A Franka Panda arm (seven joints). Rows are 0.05 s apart.
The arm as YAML. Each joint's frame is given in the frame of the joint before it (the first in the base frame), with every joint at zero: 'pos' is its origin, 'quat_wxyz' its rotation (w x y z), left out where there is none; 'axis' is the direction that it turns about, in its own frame. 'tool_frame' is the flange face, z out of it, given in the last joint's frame.
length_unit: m
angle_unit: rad
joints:
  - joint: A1
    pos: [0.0, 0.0, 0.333]
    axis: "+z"
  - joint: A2
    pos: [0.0, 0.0, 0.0]
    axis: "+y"
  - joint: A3
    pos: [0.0, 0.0, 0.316]
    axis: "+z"
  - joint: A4
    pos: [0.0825, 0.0, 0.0]
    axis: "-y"
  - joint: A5
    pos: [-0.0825, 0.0, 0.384]
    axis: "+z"
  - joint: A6
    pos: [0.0, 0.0, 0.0]
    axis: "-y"
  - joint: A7
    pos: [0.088, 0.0, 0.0]
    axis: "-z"
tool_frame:
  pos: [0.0, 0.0, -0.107]
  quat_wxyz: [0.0, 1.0, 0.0, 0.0]
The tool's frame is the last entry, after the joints.
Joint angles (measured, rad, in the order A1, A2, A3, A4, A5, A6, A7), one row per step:
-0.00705 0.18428 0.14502 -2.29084 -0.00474 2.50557 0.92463
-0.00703 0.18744 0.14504 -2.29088 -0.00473 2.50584 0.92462
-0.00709 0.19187 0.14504 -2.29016 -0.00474 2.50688 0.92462
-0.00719 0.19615 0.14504 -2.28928 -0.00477 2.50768 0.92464
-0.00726 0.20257 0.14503 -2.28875 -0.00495 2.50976 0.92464
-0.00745 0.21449 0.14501 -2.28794 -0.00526 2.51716 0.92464
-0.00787 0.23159 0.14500 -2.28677 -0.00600 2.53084 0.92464
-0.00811 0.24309 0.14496 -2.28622 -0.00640 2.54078 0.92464
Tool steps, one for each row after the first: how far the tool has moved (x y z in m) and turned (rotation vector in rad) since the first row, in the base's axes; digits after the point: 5 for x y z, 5 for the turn. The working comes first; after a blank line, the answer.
Tool pose at each row, in the base's axes (x y z in m, rotation vector in rad; the steps are taken from these numbers as rounded here):
0.52748 0.07354 0.27447 -2.86821 1.18863 -0.02486
0.52730 0.07356 0.27281 -2.86922 1.18906 -0.02062
0.52740 0.07357 0.27085 -2.86988 1.18956 -0.01661
0.52753 0.07357 0.26902 -2.87051 1.19013 -0.01273
0.52752 0.07357 0.26603 -2.87159 1.19068 -0.00707
0.52777 0.07359 0.26072 -2.87190 1.19123 -0.00107
0.52837 0.07359 0.25338 -2.87105 1.19139 0.00329
0.52869 0.07359 0.24840 -2.87015 1.19152 0.00559

-0.00018 0.00002 -0.00166 0.00006 0.00294 0.00003
-0.00008 0.00003 -0.00362 0.00033 0.00562 -0.00006
0.00005 0.00003 -0.00545 0.00057 0.00823 -0.00020
0.00004 0.00003 -0.00844 0.00087 0.01206 -0.00021
0.00029 0.00005 -0.01375 0.00190 0.01581 -0.00039
0.00089 0.00005 -0.02109 0.00364 0.01813 -0.00064
0.00121 0.00005 -0.02607 0.00493 0.01920 -0.00090

